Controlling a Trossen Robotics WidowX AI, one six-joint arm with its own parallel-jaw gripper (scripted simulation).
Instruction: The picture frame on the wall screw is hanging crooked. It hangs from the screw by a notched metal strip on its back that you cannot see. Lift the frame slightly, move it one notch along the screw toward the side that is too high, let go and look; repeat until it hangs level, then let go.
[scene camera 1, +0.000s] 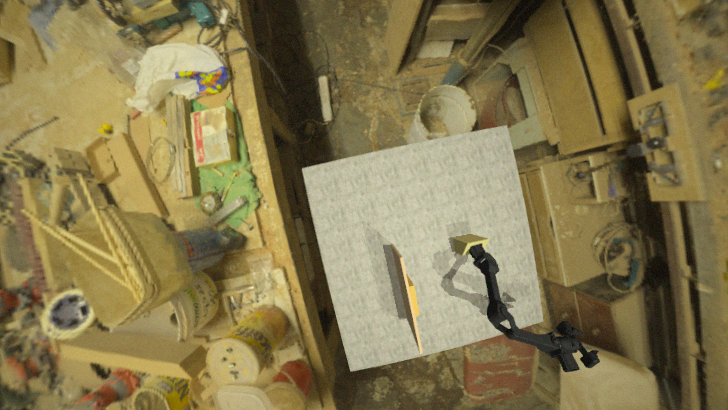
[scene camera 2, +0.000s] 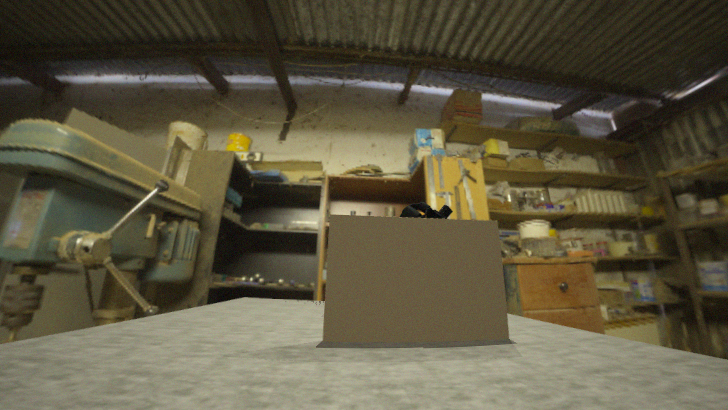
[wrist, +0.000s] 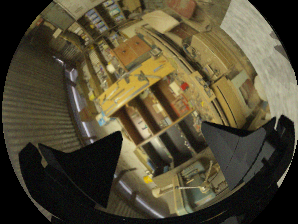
Path:
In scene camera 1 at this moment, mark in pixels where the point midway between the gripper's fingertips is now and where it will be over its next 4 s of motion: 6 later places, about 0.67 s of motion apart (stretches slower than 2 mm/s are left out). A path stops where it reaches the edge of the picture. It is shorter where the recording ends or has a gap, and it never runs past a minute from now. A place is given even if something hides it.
My gripper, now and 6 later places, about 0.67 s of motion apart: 589, 342; 524, 343; 462, 333; 440, 302; 439, 297; 436, 295; 434, 295

